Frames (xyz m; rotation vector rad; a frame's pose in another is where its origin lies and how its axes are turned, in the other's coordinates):
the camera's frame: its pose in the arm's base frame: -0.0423 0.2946 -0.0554 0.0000 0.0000 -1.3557
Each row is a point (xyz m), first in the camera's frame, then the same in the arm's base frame.
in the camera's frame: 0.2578 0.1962 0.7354
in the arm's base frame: 0.2044 0.0846 0.6800
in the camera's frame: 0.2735 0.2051 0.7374
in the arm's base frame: 0.2164 0.0712 0.6820
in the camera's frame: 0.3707 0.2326 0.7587
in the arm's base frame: 0.2641 -0.0179 0.7033
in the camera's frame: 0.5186 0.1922 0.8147
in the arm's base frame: 0.2562 -0.1710 0.7593
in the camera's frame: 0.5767 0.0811 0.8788
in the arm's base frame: 0.1600 -0.2515 0.8234
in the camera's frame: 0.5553 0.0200 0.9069
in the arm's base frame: 0.0958 -0.2436 0.8515
